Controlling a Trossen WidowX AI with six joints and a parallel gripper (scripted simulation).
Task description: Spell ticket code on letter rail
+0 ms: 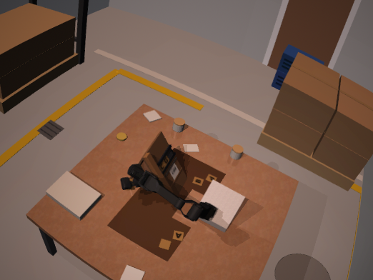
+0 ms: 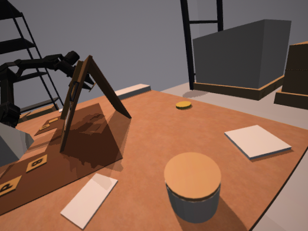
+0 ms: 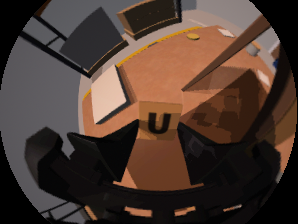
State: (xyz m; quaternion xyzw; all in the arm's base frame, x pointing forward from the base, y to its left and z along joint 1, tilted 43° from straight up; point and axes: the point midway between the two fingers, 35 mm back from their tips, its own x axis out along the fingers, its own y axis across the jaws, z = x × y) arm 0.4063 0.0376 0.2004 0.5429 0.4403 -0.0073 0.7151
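Now: gripper tip 28 cm to the left of the white ticket, 13 cm past it and 5 cm above it. The rest, counted from my gripper tip: dark mat: 23 cm behind, 17 cm to the right, 15 cm below; then yellow disc: 41 cm to the right, 33 cm ahead, 14 cm below; then pale slab: 28 cm ahead, 19 cm to the left, 13 cm below.
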